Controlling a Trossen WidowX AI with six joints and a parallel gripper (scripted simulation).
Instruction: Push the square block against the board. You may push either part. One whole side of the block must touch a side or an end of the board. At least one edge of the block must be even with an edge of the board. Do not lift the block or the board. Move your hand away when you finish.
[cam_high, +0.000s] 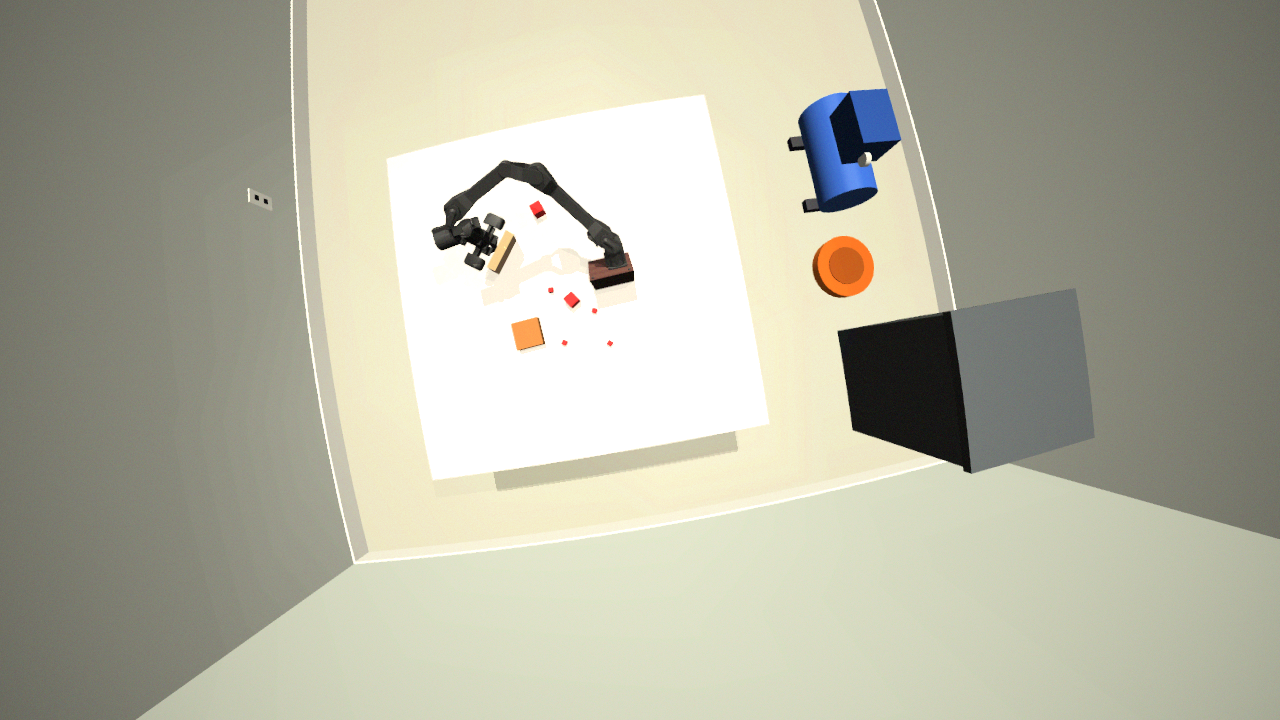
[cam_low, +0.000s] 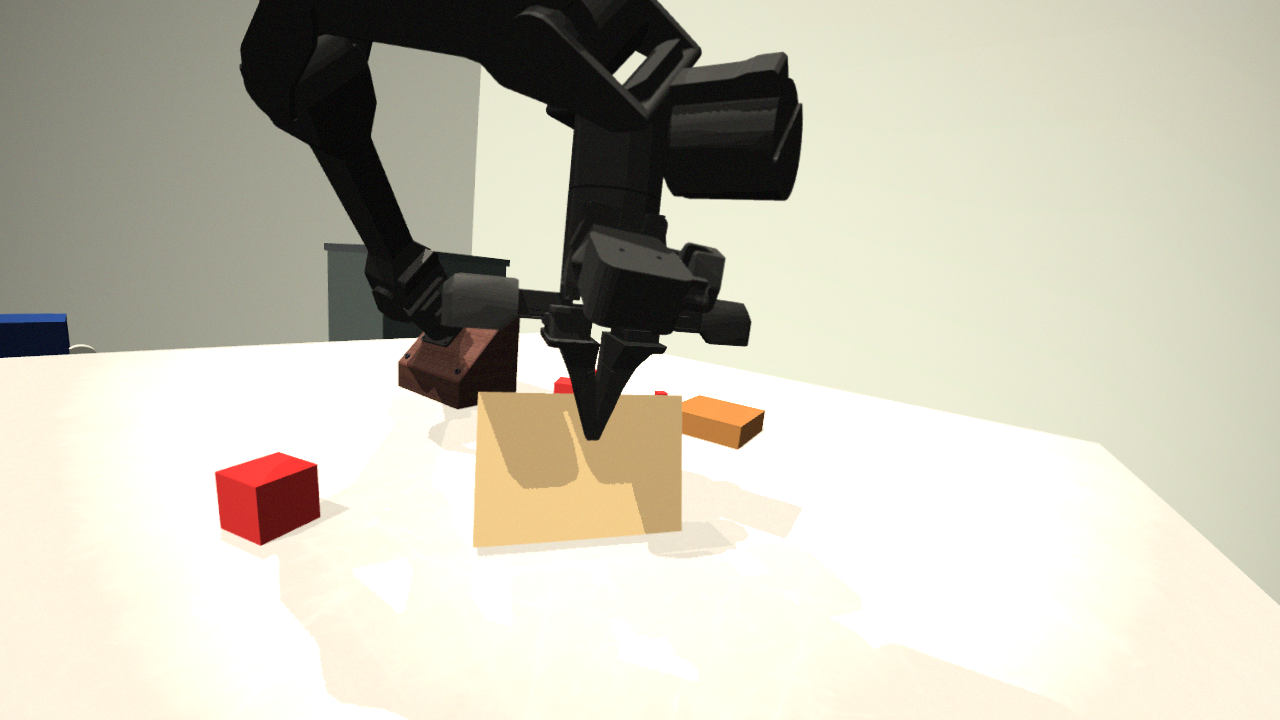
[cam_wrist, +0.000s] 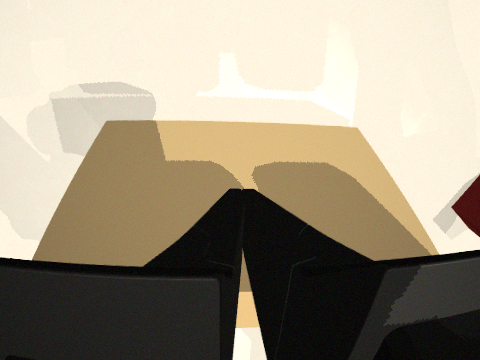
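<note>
Now: the board 20 mm below my gripper tip, 10 mm to the left of it and 10 mm behind it. From my gripper tip the other things lie so: square block: 310 mm to the left, 60 mm below, 30 mm behind.
</note>
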